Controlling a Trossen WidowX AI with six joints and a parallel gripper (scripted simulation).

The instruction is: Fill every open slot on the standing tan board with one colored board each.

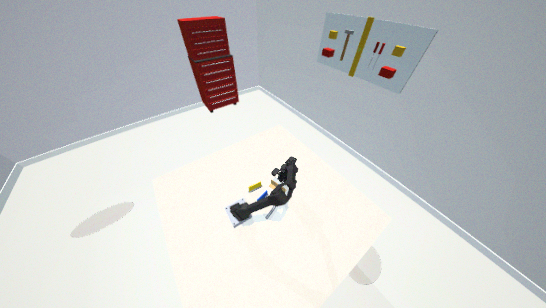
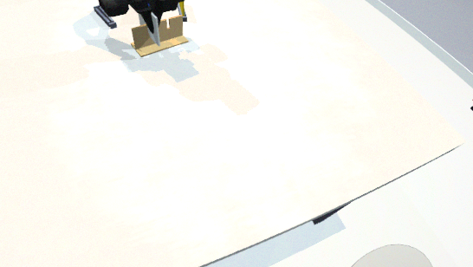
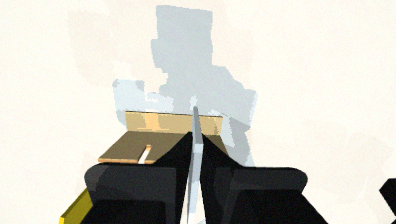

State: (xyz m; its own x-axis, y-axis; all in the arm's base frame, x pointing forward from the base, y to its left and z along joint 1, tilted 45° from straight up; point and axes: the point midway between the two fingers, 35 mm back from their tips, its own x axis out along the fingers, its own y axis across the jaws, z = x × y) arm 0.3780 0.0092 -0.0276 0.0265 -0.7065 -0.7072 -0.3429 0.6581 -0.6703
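The tan board lies 40 mm behind my gripper tip, 10 mm to the left of it and 30 mm below it. Round my gripper tip: blue board 180 mm behind, 10 mm to the right, 20 mm below; then white board 30 mm behind, 10 mm to the right, 10 mm above; then yellow board 190 mm behind, 90 mm to the left, 20 mm below.
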